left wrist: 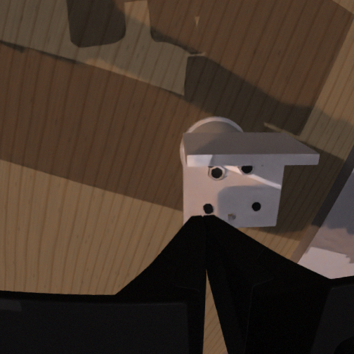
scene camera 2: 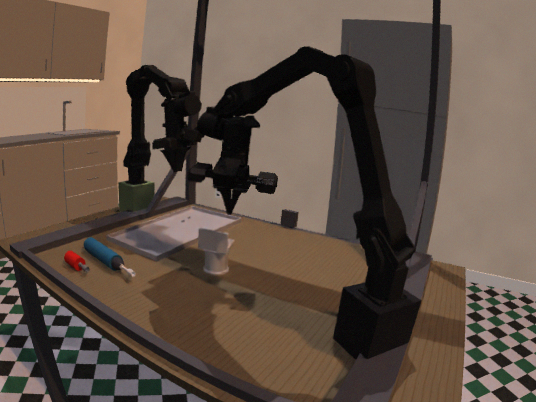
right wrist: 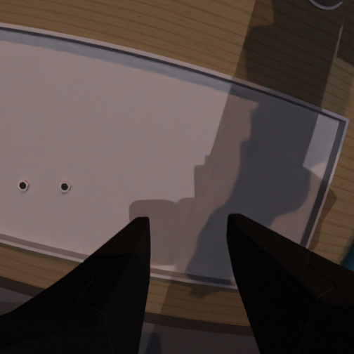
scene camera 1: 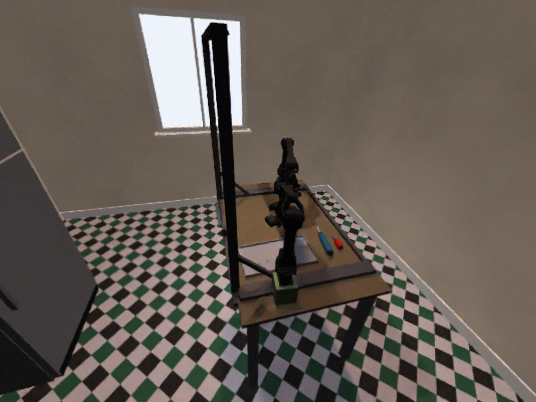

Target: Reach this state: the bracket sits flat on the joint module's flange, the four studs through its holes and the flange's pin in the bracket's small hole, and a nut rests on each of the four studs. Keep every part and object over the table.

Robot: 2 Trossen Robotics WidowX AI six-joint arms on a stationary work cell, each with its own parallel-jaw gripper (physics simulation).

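Seen in the pictures: left gripper, fingertip midpoint: (scene camera 2: 229, 213); right gripper, fingertip midpoint: (scene camera 2: 177, 171) (scene camera 1: 281, 226); left arm's base at its link origin: (scene camera 2: 382, 294) (scene camera 1: 282, 180); right arm's base at its link origin: (scene camera 2: 136, 182) (scene camera 1: 285, 279).
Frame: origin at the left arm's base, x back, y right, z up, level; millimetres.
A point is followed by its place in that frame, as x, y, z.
The white bracket (scene camera 2: 213, 241) {-366, -181, -22} (left wrist: 200, 190) lies with its holed plate on top of the white joint module (scene camera 2: 216, 263) {-371, -172, -81} (left wrist: 215, 125); its other plate stands upright. In the left wrist view a nut (left wrist: 216, 172) rings one hole; a second hole beside it is partly hidden by the upright plate. The two holes nearer the fingers show dark, without a visible nut, and a small hole shows between them. Two nuts (right wrist: 23, 185) (right wrist: 64, 186) lie in the tray (right wrist: 125, 125) (scene camera 2: 135, 251) {-538, -356, -107}. My left gripper (left wrist: 202, 226) (scene camera 2: 230, 213) {-356, -148, 44} is shut and empty above the bracket. My right gripper (right wrist: 188, 227) is open and empty above the tray.
A blue-handled tool (scene camera 1: 325, 242) {-513, -449, -71} (scene camera 2: 101, 253) {-468, -450, -77} and a smaller red-handled tool (scene camera 1: 338, 243) {-481, -522, -79} (scene camera 2: 74, 260) {-443, -521, -81} lie on the table beside the tray. A dark frame runs along the table edges, with tall posts. The two arms reach close to each other above the table.
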